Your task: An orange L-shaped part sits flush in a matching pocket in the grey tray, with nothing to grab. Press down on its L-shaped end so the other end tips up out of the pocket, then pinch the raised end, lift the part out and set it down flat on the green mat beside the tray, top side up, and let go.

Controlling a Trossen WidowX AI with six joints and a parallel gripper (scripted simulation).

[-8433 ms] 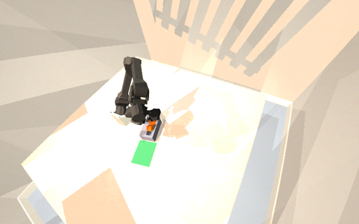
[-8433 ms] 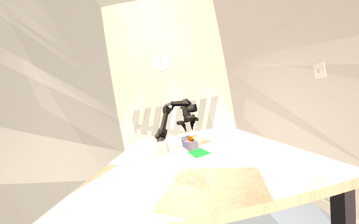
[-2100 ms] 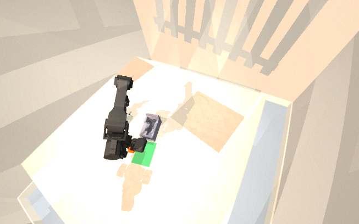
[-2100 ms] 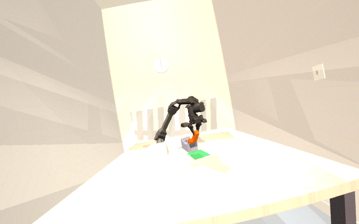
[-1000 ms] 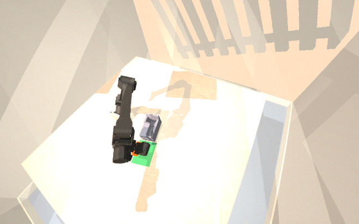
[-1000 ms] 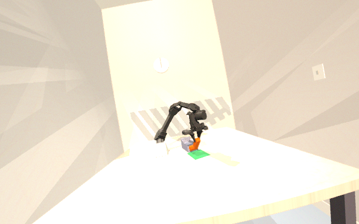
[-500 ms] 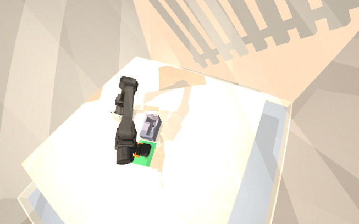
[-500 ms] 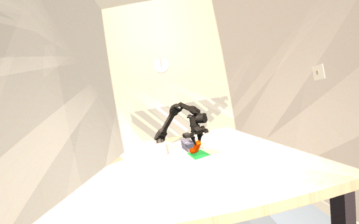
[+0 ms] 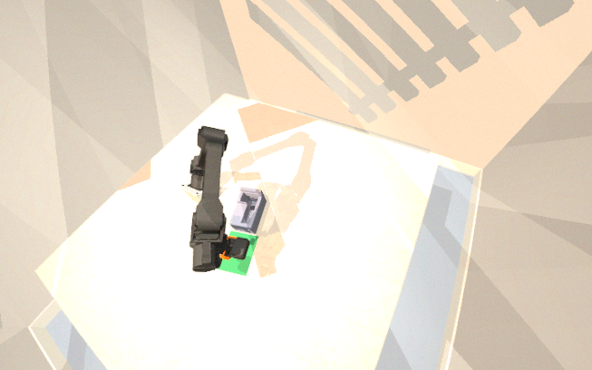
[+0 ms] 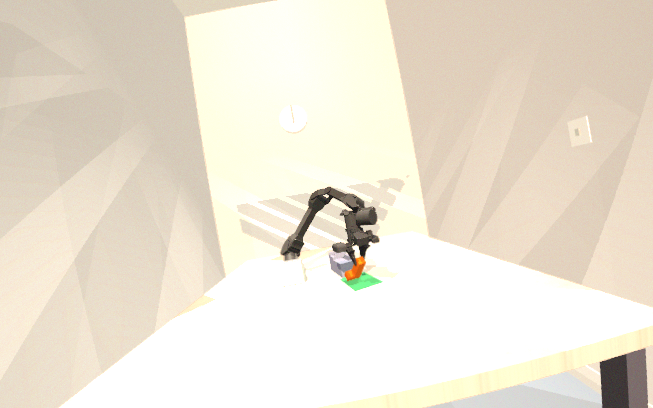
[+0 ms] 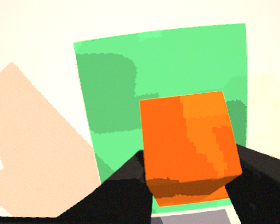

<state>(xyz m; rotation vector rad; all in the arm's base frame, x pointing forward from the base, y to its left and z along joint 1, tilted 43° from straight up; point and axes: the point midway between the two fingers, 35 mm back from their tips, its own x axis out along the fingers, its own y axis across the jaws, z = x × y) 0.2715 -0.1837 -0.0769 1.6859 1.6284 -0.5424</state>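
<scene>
Now: the orange L-shaped part 30 mm to the left of my gripper tip, 30 mm below it and 20 mm behind it. Also, from my gripper tip: green mat 90 mm below, 20 mm to the left.
</scene>
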